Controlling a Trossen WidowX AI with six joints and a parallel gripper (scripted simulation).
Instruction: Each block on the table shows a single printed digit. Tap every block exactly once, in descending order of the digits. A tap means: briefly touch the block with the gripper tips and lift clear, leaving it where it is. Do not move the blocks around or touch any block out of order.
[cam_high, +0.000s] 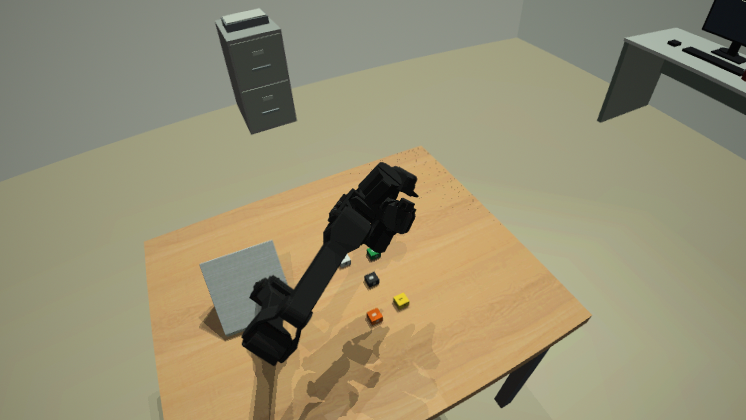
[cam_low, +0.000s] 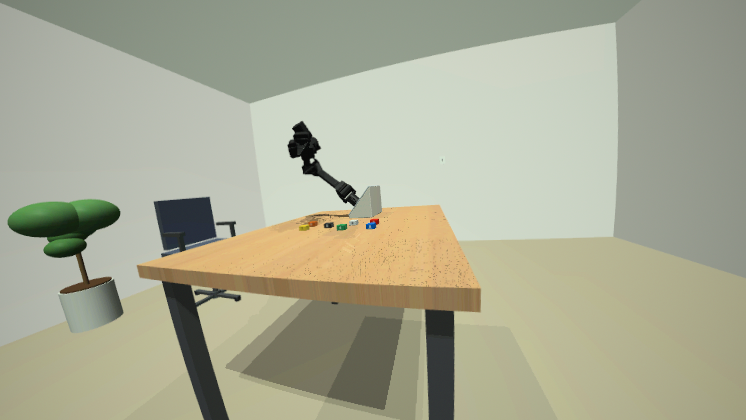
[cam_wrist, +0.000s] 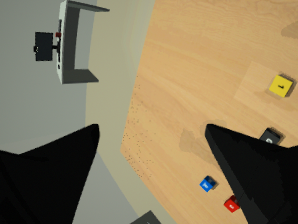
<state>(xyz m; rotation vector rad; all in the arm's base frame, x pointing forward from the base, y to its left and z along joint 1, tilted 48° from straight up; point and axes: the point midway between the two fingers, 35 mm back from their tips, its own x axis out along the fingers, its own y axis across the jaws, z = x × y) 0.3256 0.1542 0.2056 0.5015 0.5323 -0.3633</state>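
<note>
The blue block lies 80 mm behind my gripper tip, 240 mm to the left of it and 260 mm below it. From my gripper tip the other things lie so: yellow block (40 mm behind, 70 mm to the right, 260 mm below); then black block (90 mm behind, 30 mm to the left, 260 mm below); then green block (60 mm behind, 120 mm to the left, 260 mm below).
</note>
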